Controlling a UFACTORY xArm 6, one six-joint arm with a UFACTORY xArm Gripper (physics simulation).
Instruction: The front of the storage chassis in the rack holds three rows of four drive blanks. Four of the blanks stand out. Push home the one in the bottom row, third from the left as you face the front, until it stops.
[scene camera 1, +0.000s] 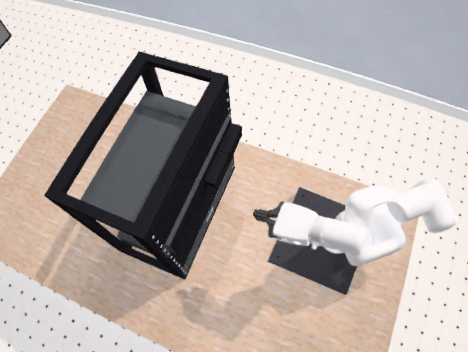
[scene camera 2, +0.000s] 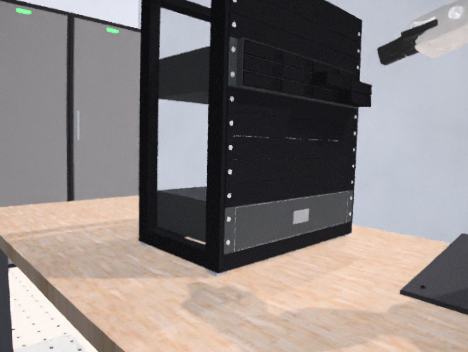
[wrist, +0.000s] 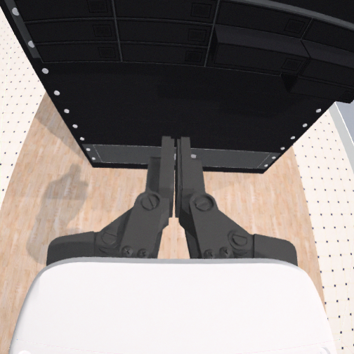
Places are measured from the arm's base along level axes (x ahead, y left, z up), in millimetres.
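Pixels of known places: gripper, fingertip midpoint: (scene camera 1: 254, 213) (scene camera 2: 380, 57).
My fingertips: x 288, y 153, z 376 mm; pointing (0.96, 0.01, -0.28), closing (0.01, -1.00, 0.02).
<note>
Behind a point stands the place of what it marks.
My gripper (scene camera 1: 256, 214) {z 376, x 288, y 153 mm} (scene camera 2: 384, 56) {z 376, x 288, y 153 mm} (wrist: 174, 153) is shut and empty, in open air in front of the rack, apart from the blanks. The storage chassis (scene camera 1: 135, 150) {z 403, x 695, y 112 mm} (scene camera 2: 237, 65) {z 354, x 474, y 336 mm} sits in the upper part of the rack. In the wrist view the middle-row blank third from the left (wrist: 255, 55) stands out. To its right, the middle-row end blank (wrist: 332, 65) and the bottom-row end blank (wrist: 320, 88) also stand out. The bottom-row third blank lies beneath the standing middle one and is hidden in the wrist view. In scene camera 2 its face is too dark to judge its depth surely.
The black rack (scene camera 1: 90, 130) {z 557, x 759, y 163 mm} (scene camera 2: 216, 150) {z 198, x 491, y 366 mm} stands on the wooden table (scene camera 1: 310, 320) {z -39, x -9, y 324 mm} (scene camera 2: 150, 300) {z -39, x 467, y 517 mm}. A grey unit (scene camera 2: 265, 225) {z 43, x 478, y 239 mm} fills its lowest part. The arm's dark base plate (scene camera 1: 320, 265) {z -21, x 23, y 122 mm} (scene camera 2: 445, 285) {z -22, x 157, y 123 mm} lies in front of the rack. Grey cabinets (scene camera 2: 32, 110) stand behind.
</note>
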